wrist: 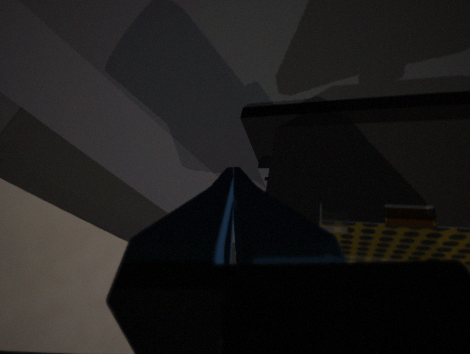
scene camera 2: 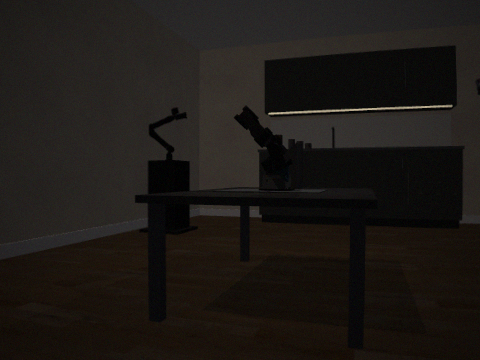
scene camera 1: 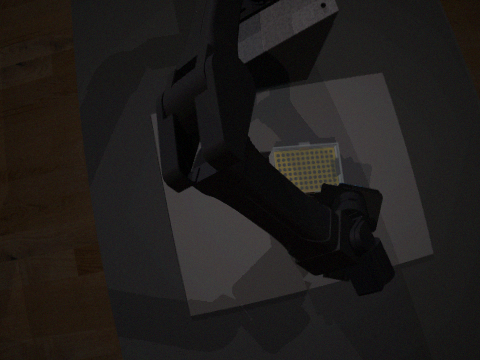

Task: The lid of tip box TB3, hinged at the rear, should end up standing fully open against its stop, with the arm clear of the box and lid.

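Frame: origin at the arm's base, x back, y left, z down, level; millimetres.
Where they show: gripper, fingertip midpoint: (wrist: pixel 233 178) (scene camera 2: pixel 288 181); arm's base, link origin: (scene camera 2: pixel 286 156).
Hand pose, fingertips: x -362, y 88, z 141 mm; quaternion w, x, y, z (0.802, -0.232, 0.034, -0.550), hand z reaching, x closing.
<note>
Each offset is from my fingertips to the top centre of the thing. "pt": to the spot under its first point. Level surfaces: height alone.
The tip box TB3 {dy -70, dx +57, dz -32 mm} (scene camera 1: pixel 306 167) shows from above as a clear-edged box with a yellow perforated rack; the arm covers its lower part. The yellow rack (wrist: pixel 400 242) is at the lower right of the wrist view, with an orange-brown piece at its far edge. A dark see-through panel, the lid {pt dy -69, dx +14, dz +14 mm} (wrist: pixel 390 160), stands raised beyond the rack; its exact angle and whether it meets its stop cannot be told. My gripper (wrist: pixel 233 178) is shut and empty, its tips left of the lid's side edge. Contact with the lid cannot be told. The fingertips are hidden in scene camera 1.
The arm (scene camera 1: pixel 285 200) reaches across the pale mat {dz +45 mm} (scene camera 1: pixel 220 270) and over part of the box. A grey speckled block (scene camera 1: pixel 285 30) stands near the arm's base. The table (scene camera 2: pixel 175 198) carries the arm. A second arm (scene camera 2: pixel 160 140) stands on a black pedestal (scene camera 2: pixel 169 177) behind.
</note>
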